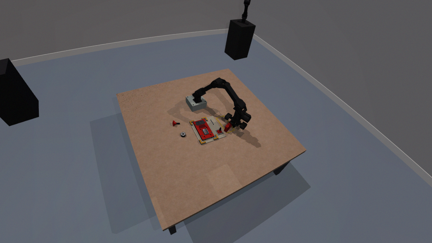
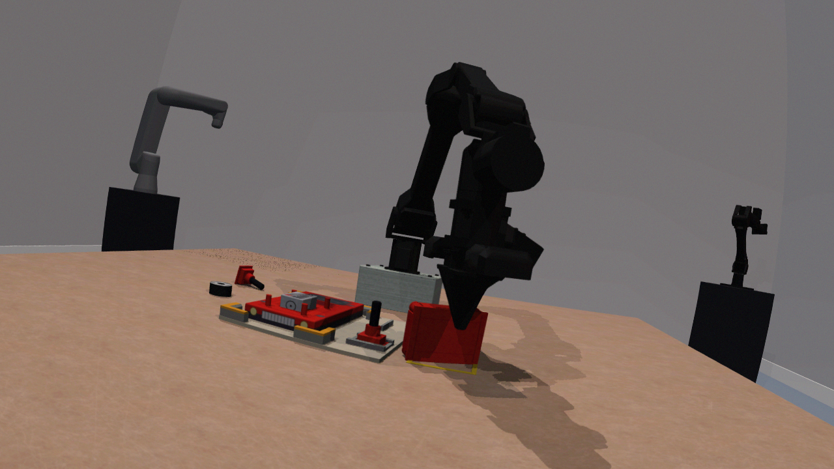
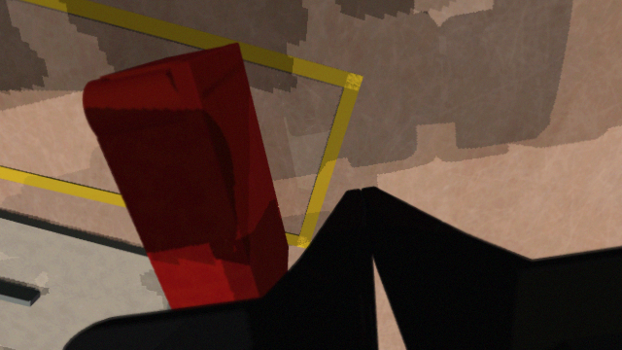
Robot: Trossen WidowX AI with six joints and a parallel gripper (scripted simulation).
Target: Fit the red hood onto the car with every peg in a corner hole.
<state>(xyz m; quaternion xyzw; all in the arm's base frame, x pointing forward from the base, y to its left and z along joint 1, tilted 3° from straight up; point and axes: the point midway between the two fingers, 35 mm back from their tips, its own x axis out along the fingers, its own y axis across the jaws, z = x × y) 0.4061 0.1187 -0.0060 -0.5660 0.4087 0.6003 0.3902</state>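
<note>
The red hood is 4 cm behind my gripper tip, 2 cm to the right of it and 2 cm below it. From my gripper tip the other things lie so: grey engine block 9 cm behind, 22 cm to the right, 3 cm below; then jig base plate 11 cm behind, 20 cm to the right, 4 cm below; then black ring 16 cm behind, 39 cm to the right, 4 cm below.
</note>
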